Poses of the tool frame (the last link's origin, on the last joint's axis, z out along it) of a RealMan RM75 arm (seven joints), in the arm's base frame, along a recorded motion.
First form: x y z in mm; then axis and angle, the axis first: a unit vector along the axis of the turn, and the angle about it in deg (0 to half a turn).
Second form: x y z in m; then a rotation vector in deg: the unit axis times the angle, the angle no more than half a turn. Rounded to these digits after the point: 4 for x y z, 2 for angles.
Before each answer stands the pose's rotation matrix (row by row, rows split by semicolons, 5 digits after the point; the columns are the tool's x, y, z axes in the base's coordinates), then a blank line. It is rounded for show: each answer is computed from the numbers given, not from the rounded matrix.
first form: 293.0, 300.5, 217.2, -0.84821, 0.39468, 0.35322, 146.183
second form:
0.48639 -0.80949 -0.32887; -0.41633 -0.54563 0.72730; -0.76818 -0.21683 -0.60240

0.2930, 0.3005, 0.2172, -123.99, 57.70, 51.63
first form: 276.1, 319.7, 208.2, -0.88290, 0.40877, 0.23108, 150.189
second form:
0.58820 -0.78892 -0.17783; -0.55917 -0.55560 0.61534; -0.58426 -0.26251 -0.76794

0.2761, 0.3197, 0.2082, -132.60, 61.39, 34.71
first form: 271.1, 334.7, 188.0, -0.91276, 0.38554, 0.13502, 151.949
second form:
0.68586 -0.72596 -0.05070; -0.59898 -0.60271 0.52723; -0.41331 -0.33124 -0.84821

0.2711, 0.3347, 0.1880, -138.69, 58.58, 20.52
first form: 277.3, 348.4, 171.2, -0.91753, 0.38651, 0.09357, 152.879
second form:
0.70110 -0.71293 0.01393; -0.62762 -0.60769 0.48663; -0.33846 -0.34992 -0.87350

0.2773, 0.3484, 0.1712, -140.27, 59.09, 14.30
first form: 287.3, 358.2, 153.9, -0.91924, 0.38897, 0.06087, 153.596
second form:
0.70617 -0.70488 0.06690; -0.65074 -0.60887 0.45367; -0.27904 -0.36390 -0.88866

0.2873, 0.3582, 0.1539, -141.19, 59.74, 9.35
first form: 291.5, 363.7, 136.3, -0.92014, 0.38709, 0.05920, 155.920
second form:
0.70666 -0.70551 0.05373; -0.65720 -0.62634 0.41927; -0.26214 -0.33159 -0.90627

0.2915, 0.3637, 0.1363, -143.47, 60.36, 9.23
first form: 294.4, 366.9, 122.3, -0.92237, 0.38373, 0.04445, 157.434
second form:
0.71297 -0.69785 0.06840; -0.66373 -0.64021 0.38677; -0.22612 -0.32115 -0.91964

0.2944, 0.3669, 0.1223, -145.21, 60.41, 7.00
